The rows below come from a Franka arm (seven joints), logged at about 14 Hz.
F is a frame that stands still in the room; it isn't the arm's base.
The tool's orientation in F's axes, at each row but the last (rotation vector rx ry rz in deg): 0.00 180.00 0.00; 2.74 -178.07 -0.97; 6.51 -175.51 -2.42; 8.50 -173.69 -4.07
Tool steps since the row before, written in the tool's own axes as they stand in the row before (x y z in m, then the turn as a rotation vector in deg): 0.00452 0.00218 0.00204 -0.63 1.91 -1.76; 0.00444 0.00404 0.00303 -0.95 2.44 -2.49; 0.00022 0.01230 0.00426 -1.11 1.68 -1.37; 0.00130 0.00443 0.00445 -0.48 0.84 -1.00
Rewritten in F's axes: -0.00452 0.00218 -0.00204 0.63 1.91 1.76; -0.00466 0.00393 -0.00284 0.96 2.44 2.48; -0.00144 0.01235 -0.00386 1.09 1.72 1.33; -0.00219 0.00446 -0.00406 0.50 0.84 0.99
